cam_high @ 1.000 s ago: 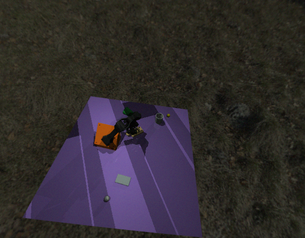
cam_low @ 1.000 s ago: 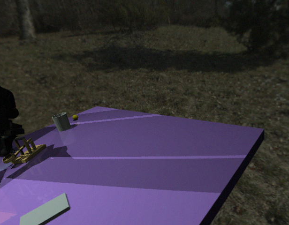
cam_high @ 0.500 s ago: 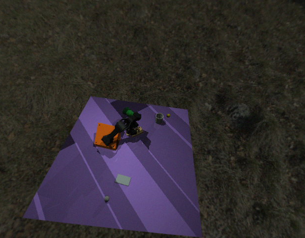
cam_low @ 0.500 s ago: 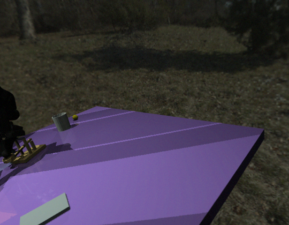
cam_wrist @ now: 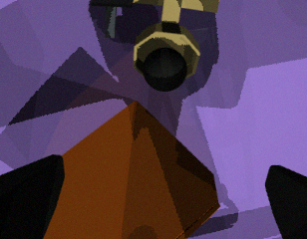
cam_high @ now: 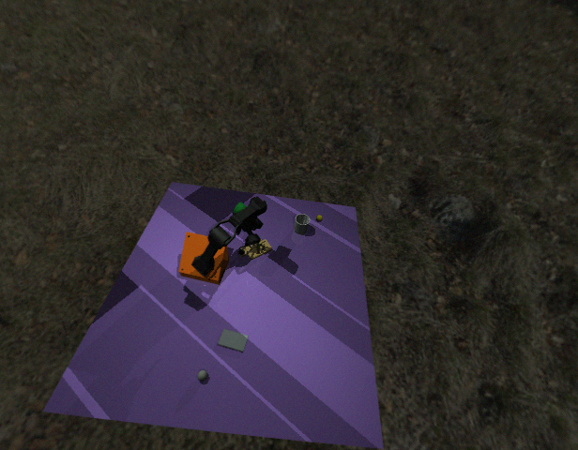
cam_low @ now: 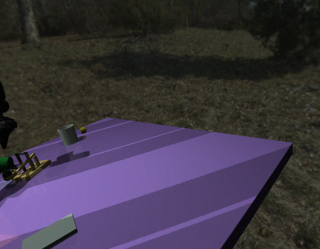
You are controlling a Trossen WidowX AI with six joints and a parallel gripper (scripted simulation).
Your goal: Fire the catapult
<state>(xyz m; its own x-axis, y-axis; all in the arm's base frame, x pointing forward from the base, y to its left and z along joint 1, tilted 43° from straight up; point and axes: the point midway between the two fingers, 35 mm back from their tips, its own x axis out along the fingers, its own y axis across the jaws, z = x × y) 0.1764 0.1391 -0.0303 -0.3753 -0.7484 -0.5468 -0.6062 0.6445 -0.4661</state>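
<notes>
Right now the black ball is 10 cm below my gripper tip. Round my gripper tip: grey flat plate: 45 cm to the right, 16 cm below, 2 cm ahead; then white mug: 33 cm ahead, 24 cm to the left, 14 cm below; then wooden catapult: 11 cm below, 4 cm to the left, 4 cm ahead.
</notes>
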